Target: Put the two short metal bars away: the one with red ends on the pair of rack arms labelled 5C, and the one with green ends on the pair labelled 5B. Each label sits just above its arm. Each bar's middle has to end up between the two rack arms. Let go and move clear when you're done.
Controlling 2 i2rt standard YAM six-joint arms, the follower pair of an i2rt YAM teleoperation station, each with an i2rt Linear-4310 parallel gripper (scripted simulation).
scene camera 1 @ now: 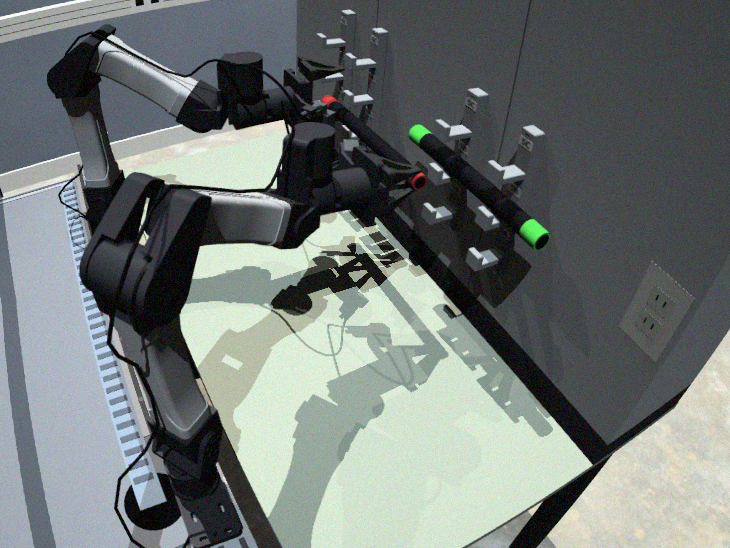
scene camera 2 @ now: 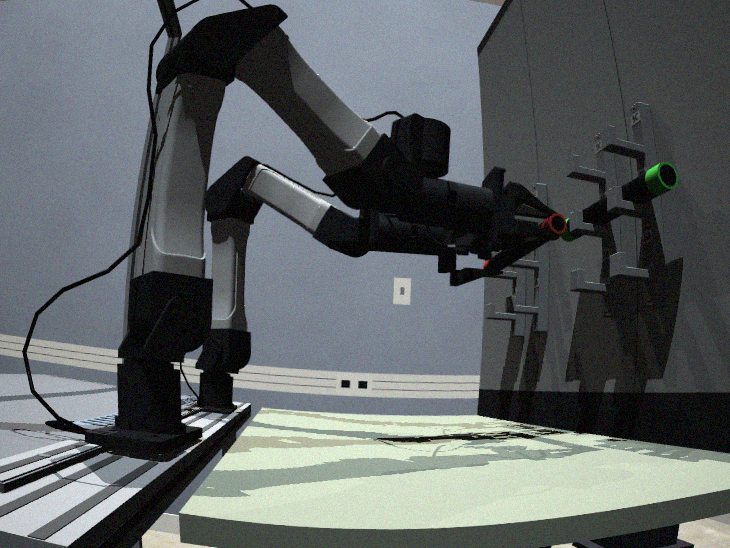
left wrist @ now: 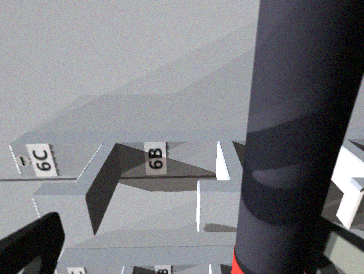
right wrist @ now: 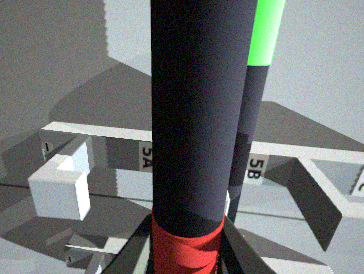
Scene:
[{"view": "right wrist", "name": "right gripper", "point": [185, 224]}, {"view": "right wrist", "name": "red-ended bar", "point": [198, 62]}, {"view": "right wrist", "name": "rack arm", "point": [57, 191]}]

